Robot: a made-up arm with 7 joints. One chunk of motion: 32 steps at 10 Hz.
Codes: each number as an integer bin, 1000 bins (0 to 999) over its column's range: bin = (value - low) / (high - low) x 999, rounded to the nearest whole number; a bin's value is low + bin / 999 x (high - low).
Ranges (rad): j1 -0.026..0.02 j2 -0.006..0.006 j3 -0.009..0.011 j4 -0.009..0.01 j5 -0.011..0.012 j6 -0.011..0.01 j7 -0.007..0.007
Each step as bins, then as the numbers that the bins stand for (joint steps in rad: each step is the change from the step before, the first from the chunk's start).
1 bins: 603 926 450 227 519 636 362
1 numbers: 0.00177 0.00512 0.00001 -0.00468 0.00095 0.00237 -0.00193
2 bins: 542 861 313 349 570 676 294
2 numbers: -0.00104 0.00434 -0.00273 -0.00236 0.00212 0.00321 -0.00288
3 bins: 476 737 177 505 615 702 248
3 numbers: -0.00408 0.00285 -0.00546 0.00060 0.00316 0.00376 -0.00352
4 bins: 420 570 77 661 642 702 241
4 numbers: -0.00666 0.00085 -0.00746 0.00357 0.00378 0.00376 -0.00362
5 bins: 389 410 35 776 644 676 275
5 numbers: -0.00809 -0.00108 -0.00830 0.00576 0.00383 0.00321 -0.00315
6 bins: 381 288 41 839 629 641 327
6 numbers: -0.00846 -0.00254 -0.00818 0.00696 0.00348 0.00247 -0.00242
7 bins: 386 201 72 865 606 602 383
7 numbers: -0.00823 -0.00359 -0.00756 0.00745 0.00295 0.00165 -0.00163
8 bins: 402 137 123 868 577 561 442
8 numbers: -0.00749 -0.00435 -0.00654 0.00751 0.00228 0.00079 -0.00081
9 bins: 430 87 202 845 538 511 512
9 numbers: -0.00620 -0.00495 -0.00496 0.00707 0.00139 -0.00026 0.00018
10 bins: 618 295 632 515 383 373 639
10 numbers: 0.00246 -0.00246 0.00365 0.00079 -0.00218 -0.00316 0.00195
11 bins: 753 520 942 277 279 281 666
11 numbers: 0.00867 0.00025 0.00986 -0.00373 -0.00458 -0.00509 0.00233
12 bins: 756 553 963 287 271 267 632
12 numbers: 0.00881 0.00064 0.01028 -0.00354 -0.00476 -0.00539 0.00186
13 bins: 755 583 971 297 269 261 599
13 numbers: 0.00876 0.00100 0.01044 -0.00335 -0.00481 -0.00551 0.00139
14 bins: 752 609 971 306 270 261 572
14 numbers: 0.00863 0.00132 0.01044 -0.00318 -0.00478 -0.00551 0.00102
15 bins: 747 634 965 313 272 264 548
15 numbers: 0.00840 0.00162 0.01032 -0.00305 -0.00474 -0.00545 0.00068
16 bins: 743 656 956 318 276 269 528
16 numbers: 0.00821 0.00188 0.01014 -0.00295 -0.00465 -0.00535 0.00040
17 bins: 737 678 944 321 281 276 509
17 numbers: 0.00794 0.00214 0.00990 -0.00289 -0.00453 -0.00520 0.00013
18 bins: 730 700 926 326 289 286 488
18 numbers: 0.00761 0.00241 0.00954 -0.00280 -0.00435 -0.00499 -0.00016
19 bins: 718 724 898 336 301 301 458
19 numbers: 0.00706 0.00270 0.00898 -0.00261 -0.00407 -0.00467 -0.00058
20 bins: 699 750 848 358 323 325 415
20 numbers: 0.00619 0.00301 0.00798 -0.00219 -0.00356 -0.00417 -0.00118
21 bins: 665 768 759 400 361 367 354
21 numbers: 0.00462 0.00323 0.00620 -0.00139 -0.00269 -0.00329 -0.00204
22 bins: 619 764 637 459 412 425 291
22 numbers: 0.00250 0.00318 0.00375 -0.00027 -0.00151 -0.00207 -0.00292
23 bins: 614 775 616 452 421 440 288
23 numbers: 0.00227 0.00331 0.00333 -0.00040 -0.00131 -0.00175 -0.00296
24 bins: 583 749 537 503 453 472 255
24 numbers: 0.00084 0.00300 0.00175 0.00057 -0.00057 -0.00108 -0.00343
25 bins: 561 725 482 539 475 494 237
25 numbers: -0.00017 0.00271 0.00065 0.00125 -0.00006 -0.00062 -0.00368
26 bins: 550 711 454 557 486 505 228
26 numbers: -0.00067 0.00254 0.00009 0.00159 0.00019 -0.00038 -0.00380
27 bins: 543 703 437 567 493 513 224
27 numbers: -0.00100 0.00244 -0.00025 0.00178 0.00035 -0.00022 -0.00386
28 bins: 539 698 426 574 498 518 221
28 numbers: -0.00118 0.00238 -0.00047 0.00192 0.00047 -0.00011 -0.00390
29 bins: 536 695 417 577 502 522 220
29 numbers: -0.00132 0.00235 -0.00065 0.00197 0.00056 -0.00003 -0.00392
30 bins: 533 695 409 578 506 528 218
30 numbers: -0.00146 0.00235 -0.00081 0.00199 0.00065 0.00010 -0.00394
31 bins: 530 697 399 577 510 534 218
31 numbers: -0.00160 0.00237 -0.00101 0.00197 0.00074 0.00023 -0.00394
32 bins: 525 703 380 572 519 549 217
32 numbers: -0.00183 0.00244 -0.00139 0.00188 0.00095 0.00054 -0.00396
